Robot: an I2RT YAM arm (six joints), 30 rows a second.
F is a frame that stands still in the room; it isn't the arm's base.
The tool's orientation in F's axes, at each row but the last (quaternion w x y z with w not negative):
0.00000, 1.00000, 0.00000, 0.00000
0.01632, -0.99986, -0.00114, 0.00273
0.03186, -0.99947, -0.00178, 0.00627
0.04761, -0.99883, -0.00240, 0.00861
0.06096, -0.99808, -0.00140, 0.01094
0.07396, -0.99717, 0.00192, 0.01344
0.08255, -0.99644, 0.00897, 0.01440
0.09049, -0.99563, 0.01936, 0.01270
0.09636, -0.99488, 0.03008, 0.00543
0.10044, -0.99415, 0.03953, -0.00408
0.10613, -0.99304, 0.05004, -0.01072
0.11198, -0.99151, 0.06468, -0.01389
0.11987, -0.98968, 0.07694, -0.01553
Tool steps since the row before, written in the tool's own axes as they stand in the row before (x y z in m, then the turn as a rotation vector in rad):
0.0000, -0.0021, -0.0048, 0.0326, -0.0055, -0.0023
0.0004, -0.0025, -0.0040, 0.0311, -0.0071, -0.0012
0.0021, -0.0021, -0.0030, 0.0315, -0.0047, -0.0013
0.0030, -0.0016, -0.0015, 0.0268, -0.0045, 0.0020
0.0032, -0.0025, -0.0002, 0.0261, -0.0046, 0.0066
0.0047, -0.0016, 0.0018, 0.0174, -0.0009, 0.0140
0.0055, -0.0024, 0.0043, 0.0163, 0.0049, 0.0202
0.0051, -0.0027, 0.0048, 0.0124, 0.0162, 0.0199
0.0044, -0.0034, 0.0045, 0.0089, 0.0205, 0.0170
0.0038, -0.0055, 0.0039, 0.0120, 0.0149, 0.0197
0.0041, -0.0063, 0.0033, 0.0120, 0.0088, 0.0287
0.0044, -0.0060, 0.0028, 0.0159, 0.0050, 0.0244
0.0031, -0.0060, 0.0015, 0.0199, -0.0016, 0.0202
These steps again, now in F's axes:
0.0000, 0.0021, 0.0048, 0.0326, 0.0055, 0.0023
0.0004, 0.0024, 0.0041, 0.0311, 0.0071, 0.0013
0.0021, 0.0019, 0.0031, 0.0315, 0.0047, 0.0012
0.0030, 0.0015, 0.0016, 0.0267, 0.0048, -0.0020
0.0032, 0.0025, 0.0004, 0.0259, 0.0055, -0.0066
0.0047, 0.0018, -0.0017, 0.0170, 0.0029, -0.0142
0.0054, 0.0030, -0.0040, 0.0156, -0.0018, -0.0212
0.0051, 0.0033, -0.0044, 0.0113, -0.0128, -0.0228
0.0046, 0.0039, -0.0038, 0.0075, -0.0173, -0.0208
0.0043, 0.0058, -0.0027, 0.0111, -0.0116, -0.0223
0.0048, 0.0064, -0.0018, 0.0120, -0.0038, -0.0298
0.0052, 0.0058, -0.0013, 0.0162, -0.0015, -0.0247
0.0040, 0.0056, 0.0000, 0.0209, 0.0032, -0.0190

